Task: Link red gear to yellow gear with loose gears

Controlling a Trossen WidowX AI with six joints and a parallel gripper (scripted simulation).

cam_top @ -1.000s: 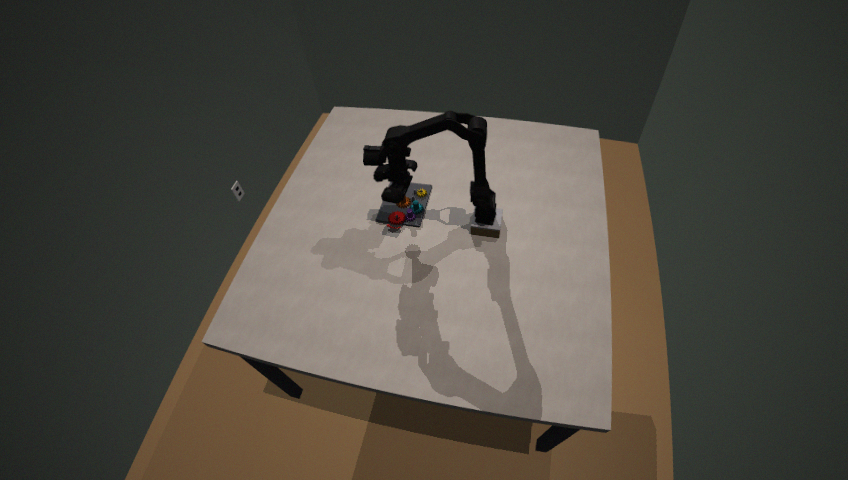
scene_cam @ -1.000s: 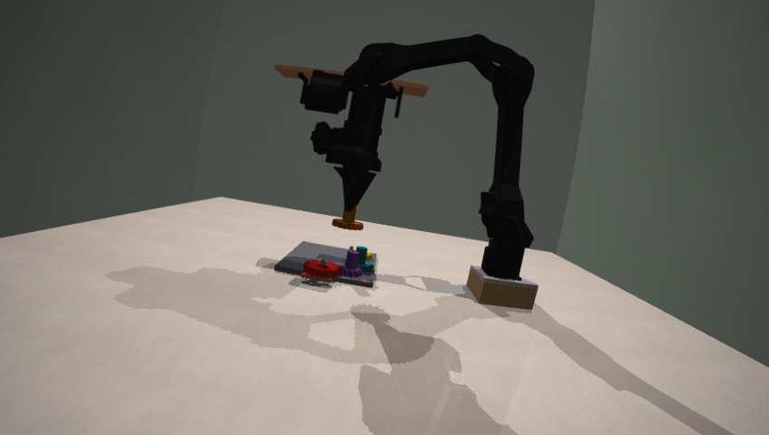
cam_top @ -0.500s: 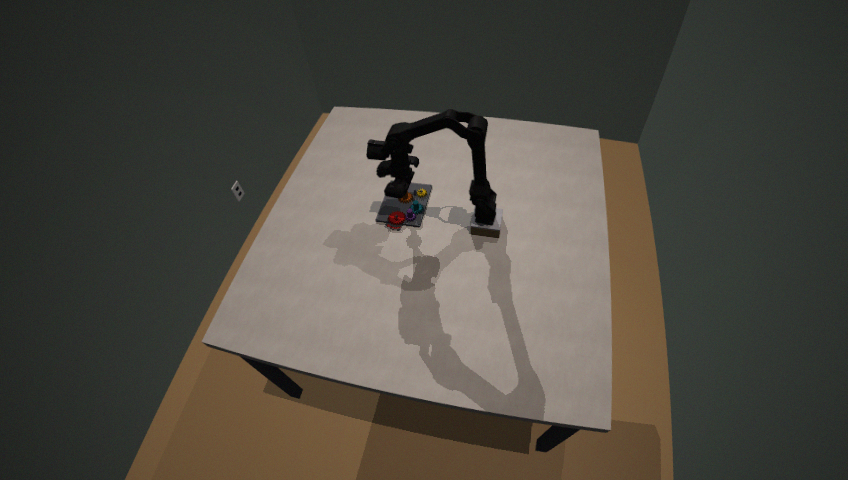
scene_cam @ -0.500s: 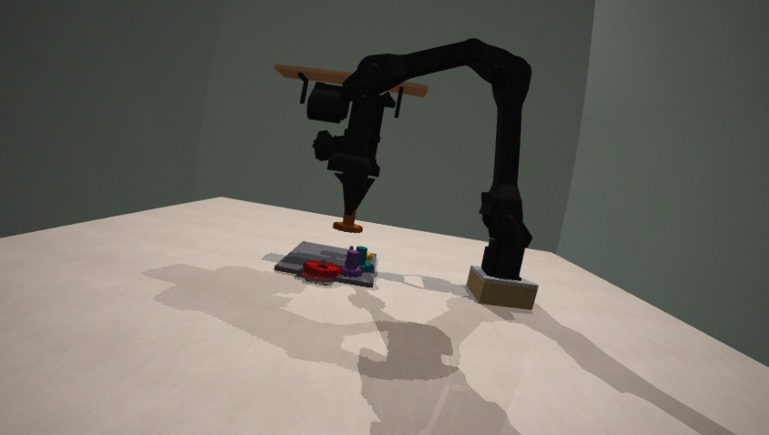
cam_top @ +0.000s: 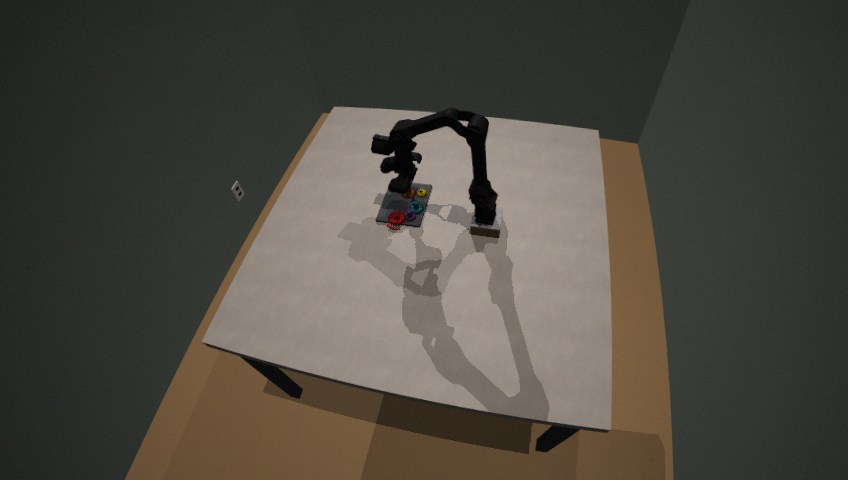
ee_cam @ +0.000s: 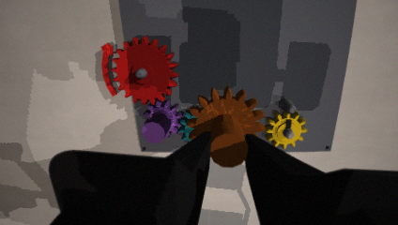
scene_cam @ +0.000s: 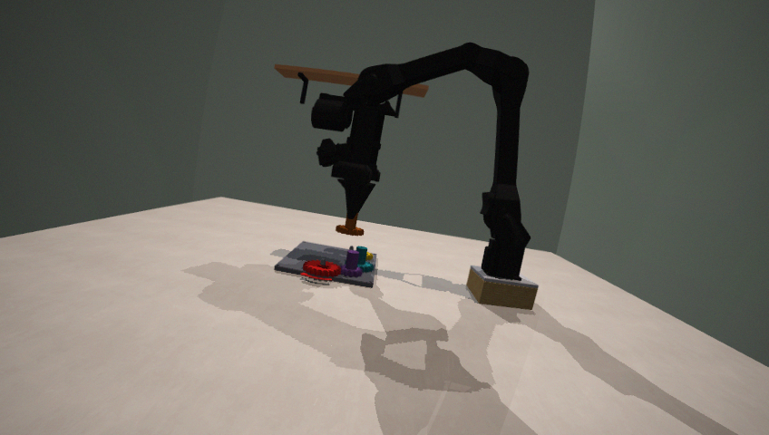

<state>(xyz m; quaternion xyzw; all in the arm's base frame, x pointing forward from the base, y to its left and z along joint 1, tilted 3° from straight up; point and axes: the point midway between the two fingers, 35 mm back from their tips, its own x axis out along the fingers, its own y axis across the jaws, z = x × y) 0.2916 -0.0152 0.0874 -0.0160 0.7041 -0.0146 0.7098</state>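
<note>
The teal gear is 30 mm behind my gripper tip, 20 mm to the left of it and 70 mm below it. Also, from my gripper tip: red gear (20 mm ahead, 80 mm to the left, 80 mm below); orange gear (10 mm below); purple gear (20 mm behind, 60 mm to the left, 70 mm below).
</note>
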